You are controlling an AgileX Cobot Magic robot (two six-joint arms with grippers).
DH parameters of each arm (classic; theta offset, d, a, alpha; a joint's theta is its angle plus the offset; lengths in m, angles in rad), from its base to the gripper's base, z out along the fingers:
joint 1: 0 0.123 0 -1.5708
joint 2: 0.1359 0 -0.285 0
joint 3: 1.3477 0 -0.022 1.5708
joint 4: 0 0.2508 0 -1.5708
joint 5: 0 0 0.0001 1.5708
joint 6: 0 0.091 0 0
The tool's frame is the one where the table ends.
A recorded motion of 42 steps. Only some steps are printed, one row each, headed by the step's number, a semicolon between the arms.
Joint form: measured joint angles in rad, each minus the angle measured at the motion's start. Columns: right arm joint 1, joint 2, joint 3, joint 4, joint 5, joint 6; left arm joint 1, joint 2, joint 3, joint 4, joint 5, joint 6.
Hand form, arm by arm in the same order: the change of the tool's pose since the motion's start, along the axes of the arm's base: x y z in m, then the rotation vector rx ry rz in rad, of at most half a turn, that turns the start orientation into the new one. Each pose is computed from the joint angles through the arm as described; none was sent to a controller.
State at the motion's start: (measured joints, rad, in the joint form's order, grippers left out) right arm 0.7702 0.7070 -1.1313 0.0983 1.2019 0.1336; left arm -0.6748 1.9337 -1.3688 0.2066 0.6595 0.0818
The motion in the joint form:
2: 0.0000 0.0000 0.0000 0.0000 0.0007 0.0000; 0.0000 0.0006 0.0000 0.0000 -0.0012 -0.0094
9: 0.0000 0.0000 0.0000 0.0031 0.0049 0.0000; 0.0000 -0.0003 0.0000 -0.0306 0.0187 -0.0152
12: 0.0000 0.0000 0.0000 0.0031 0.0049 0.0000; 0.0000 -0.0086 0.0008 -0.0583 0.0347 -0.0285
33: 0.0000 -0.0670 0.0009 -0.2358 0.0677 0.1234; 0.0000 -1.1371 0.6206 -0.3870 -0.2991 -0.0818
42: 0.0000 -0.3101 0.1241 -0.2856 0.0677 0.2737; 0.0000 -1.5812 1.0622 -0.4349 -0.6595 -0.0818
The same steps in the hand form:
2: 0.0000 0.0000 0.0000 -0.0005 0.0005 0.0001; 0.0001 -0.0001 -0.0002 -0.0043 0.0012 0.0082
9: -0.0004 0.0000 -0.0003 -0.0016 0.0052 0.0019; -0.0022 -0.0001 -0.0008 -0.0147 0.0326 0.0309
12: -0.0004 0.0000 -0.0003 -0.0016 0.0052 0.0019; -0.0048 0.0002 0.0015 -0.0330 0.0561 0.0578
33: -0.0031 -0.0312 0.0005 -0.0755 -0.0737 -0.2019; -0.1994 0.1375 0.1593 -0.8550 -0.3523 0.1381
42: -0.0404 -0.0734 -0.0225 0.0817 -0.0998 -0.3256; -0.2562 0.1903 0.0968 -1.1221 -0.6050 0.1473

